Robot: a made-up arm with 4 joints.
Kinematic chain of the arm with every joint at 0, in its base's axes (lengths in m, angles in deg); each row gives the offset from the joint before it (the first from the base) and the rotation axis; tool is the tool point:
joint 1: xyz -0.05 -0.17 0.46 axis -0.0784 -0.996 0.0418
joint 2: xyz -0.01 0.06 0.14 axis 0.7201 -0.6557 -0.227
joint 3: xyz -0.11 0 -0.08 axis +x
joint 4: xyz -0.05 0 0 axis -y
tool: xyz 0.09 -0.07 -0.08
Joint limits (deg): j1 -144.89..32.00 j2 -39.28..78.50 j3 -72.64..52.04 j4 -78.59..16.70
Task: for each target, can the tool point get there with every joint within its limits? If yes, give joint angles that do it. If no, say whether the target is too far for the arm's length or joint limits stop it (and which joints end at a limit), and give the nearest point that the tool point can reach.
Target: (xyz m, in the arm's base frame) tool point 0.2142 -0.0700 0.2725
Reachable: no: joint limits stop it (at a limit: joint 2, joint 3, joint 4) | nearest point 0.0900 -0.2124 0.3593 | short by 0.208 m
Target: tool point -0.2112 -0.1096 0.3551
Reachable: yes | joints 6.29 4.02 25.38 -53.87
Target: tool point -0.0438 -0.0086 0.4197
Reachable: yes | joints -96.55 54.23 32.68 6.23
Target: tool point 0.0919 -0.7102 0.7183
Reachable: no: too far | nearest point 0.0943 -0.3174 0.6653 | short by 0.396 m
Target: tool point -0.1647 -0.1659 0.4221
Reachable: yes | joints -10.80 7.35 -4.41 -23.70
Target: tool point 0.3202 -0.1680 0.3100
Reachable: no: joint limits stop it (at a limit: joint 1, joint 2, joint 3, joint 4) | nearest point 0.2385 -0.2971 0.3658 | short by 0.163 m
